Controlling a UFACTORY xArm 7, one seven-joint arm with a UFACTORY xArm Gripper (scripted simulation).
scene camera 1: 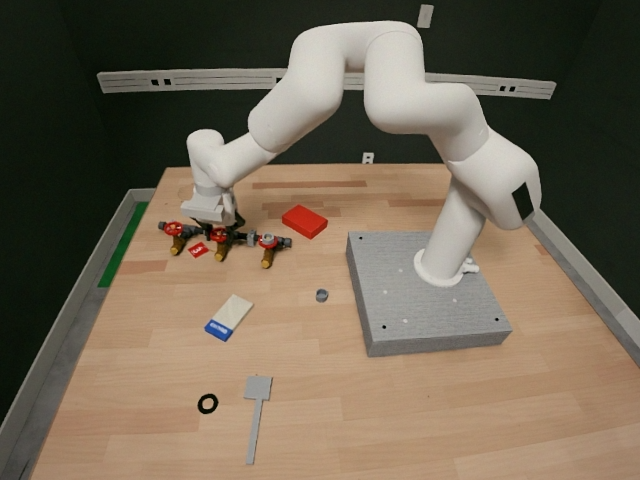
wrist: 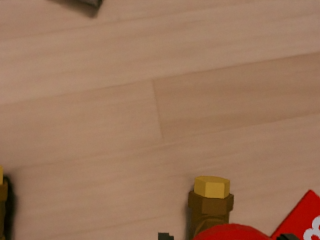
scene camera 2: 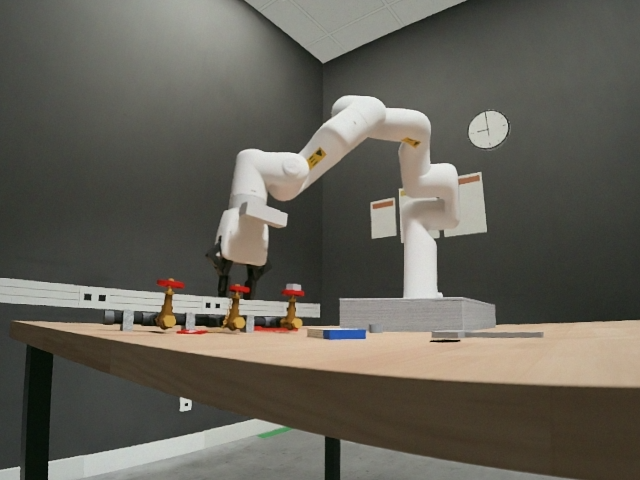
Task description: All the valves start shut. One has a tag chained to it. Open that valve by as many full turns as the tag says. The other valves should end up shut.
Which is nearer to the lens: the red block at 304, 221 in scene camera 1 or the grey paddle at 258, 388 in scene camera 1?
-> The grey paddle.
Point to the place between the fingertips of the gripper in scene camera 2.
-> At 235, 298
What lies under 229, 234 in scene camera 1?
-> The gripper.
